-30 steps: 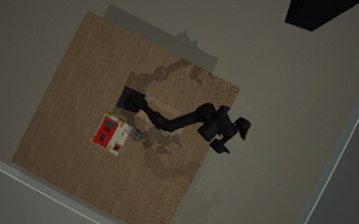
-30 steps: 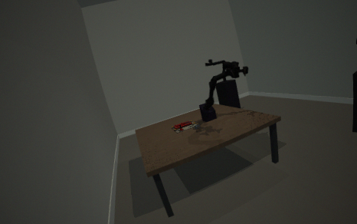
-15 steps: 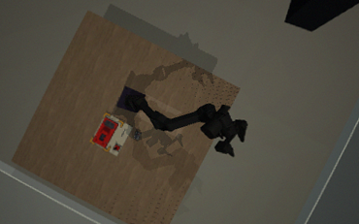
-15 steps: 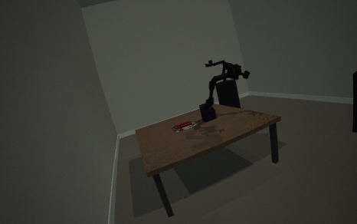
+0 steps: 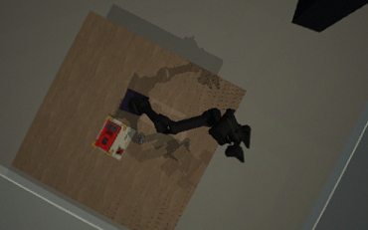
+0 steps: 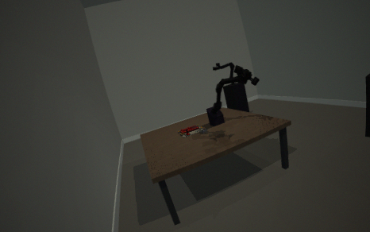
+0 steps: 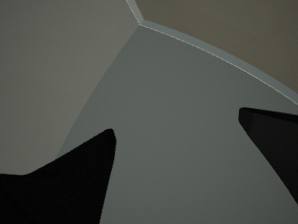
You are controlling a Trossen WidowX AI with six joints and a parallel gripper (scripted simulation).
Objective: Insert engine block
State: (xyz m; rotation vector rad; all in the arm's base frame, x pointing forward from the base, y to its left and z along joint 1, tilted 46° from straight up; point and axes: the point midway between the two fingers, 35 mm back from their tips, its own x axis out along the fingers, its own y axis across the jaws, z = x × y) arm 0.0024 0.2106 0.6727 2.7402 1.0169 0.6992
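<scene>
Right now the engine block is 56 cm to the right of my gripper tip, 45 cm below it and 18 cm ahead of it. From my gripper tip the other things lie so: grey bracket 68 cm to the right, 42 cm below, 31 cm ahead.
</scene>
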